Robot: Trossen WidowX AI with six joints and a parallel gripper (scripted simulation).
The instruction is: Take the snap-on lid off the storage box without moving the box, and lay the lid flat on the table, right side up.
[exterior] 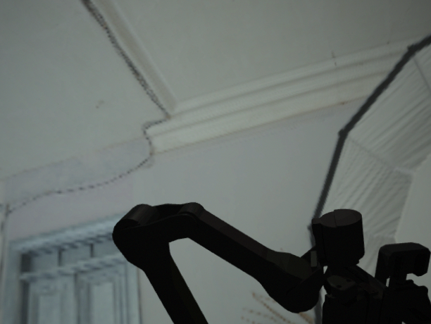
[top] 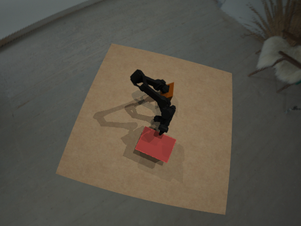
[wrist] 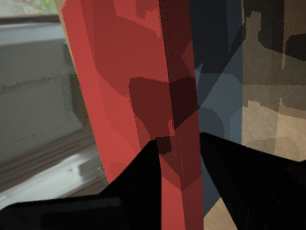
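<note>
Now: the red lid 7 cm ahead of my gripper tip and 2 cm to the right of it. The rest, counted from my gripper tip: storage box (7 cm ahead, 6 cm below, 2 cm to the right).
</note>
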